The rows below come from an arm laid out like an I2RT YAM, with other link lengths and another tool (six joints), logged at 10 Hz.
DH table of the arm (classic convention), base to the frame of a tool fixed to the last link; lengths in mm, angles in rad. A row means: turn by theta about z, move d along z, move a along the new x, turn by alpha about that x. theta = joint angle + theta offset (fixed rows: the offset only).
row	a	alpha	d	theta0
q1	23.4	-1.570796	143	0
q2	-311.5	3.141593	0	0
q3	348.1	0	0	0.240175
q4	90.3	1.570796	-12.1	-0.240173
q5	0	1.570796	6.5	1.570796
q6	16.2	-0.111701	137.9	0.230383
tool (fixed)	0	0	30.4	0
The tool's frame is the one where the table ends.
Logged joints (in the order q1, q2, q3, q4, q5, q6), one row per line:
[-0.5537, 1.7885, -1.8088, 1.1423, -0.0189, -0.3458]
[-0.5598, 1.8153, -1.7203, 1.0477, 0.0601, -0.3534]
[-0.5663, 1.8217, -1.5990, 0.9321, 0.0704, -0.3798]
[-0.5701, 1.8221, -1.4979, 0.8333, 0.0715, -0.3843]
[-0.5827, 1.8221, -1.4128, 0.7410, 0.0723, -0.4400]
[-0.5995, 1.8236, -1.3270, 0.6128, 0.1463, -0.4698]
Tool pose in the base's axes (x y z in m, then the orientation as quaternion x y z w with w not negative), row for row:
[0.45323, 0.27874, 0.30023, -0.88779, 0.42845, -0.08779, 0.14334]
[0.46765, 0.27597, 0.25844, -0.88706, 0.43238, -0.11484, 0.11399]
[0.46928, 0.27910, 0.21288, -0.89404, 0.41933, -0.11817, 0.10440]
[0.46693, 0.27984, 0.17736, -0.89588, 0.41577, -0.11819, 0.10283]
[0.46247, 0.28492, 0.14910, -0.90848, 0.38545, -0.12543, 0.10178]
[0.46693, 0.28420, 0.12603, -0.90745, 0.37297, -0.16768, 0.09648]
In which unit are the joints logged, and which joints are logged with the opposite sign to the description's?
The joints are logged in radians. Opposite sign: q1, q3, q4.
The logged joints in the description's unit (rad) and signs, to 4 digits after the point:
[0.5537, 1.7885, 1.8088, -1.1423, -0.0189, -0.3458]
[0.5598, 1.8153, 1.7203, -1.0477, 0.0601, -0.3534]
[0.5663, 1.8217, 1.5990, -0.9321, 0.0704, -0.3798]
[0.5701, 1.8221, 1.4979, -0.8333, 0.0715, -0.3843]
[0.5827, 1.8221, 1.4128, -0.7410, 0.0723, -0.4400]
[0.5995, 1.8236, 1.3270, -0.6128, 0.1463, -0.4698]

